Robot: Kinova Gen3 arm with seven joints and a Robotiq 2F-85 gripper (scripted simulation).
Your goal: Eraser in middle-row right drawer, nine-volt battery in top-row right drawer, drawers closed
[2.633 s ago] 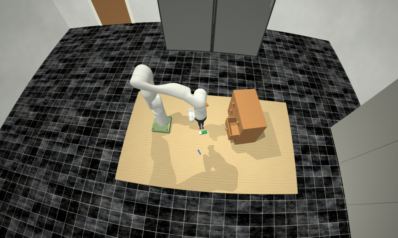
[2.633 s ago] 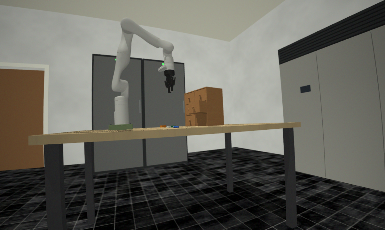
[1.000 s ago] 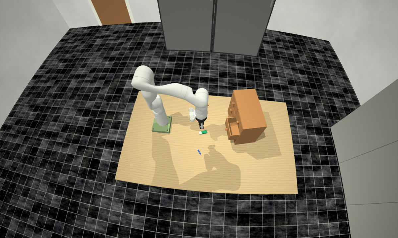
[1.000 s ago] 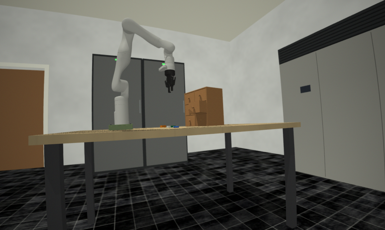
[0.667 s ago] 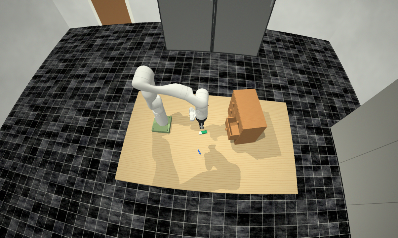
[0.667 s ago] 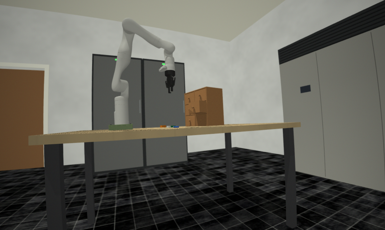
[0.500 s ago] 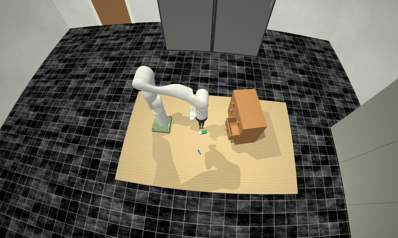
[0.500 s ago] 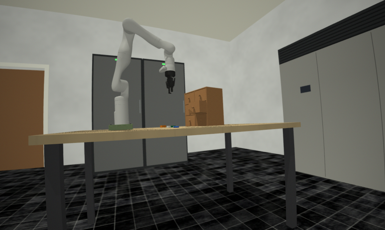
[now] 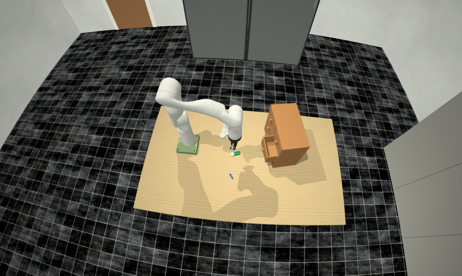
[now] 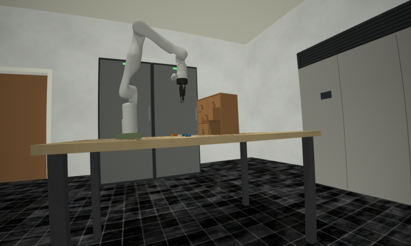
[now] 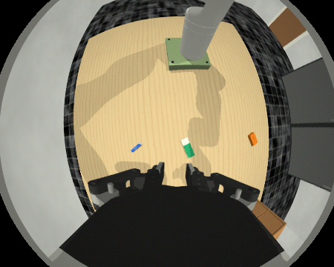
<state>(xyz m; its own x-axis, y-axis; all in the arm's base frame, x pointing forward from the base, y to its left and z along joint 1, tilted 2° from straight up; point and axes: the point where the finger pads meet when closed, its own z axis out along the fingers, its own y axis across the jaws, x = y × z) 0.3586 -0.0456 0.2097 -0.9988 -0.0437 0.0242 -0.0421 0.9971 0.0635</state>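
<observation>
Right now my hand is 10 mm past the eraser, 50 mm to the right of it and 250 mm above it. Round my hand: blue stick (10 mm ahead, 120 mm to the right, 250 mm below); nine-volt battery (40 mm behind, 320 mm to the left, 240 mm below).
</observation>
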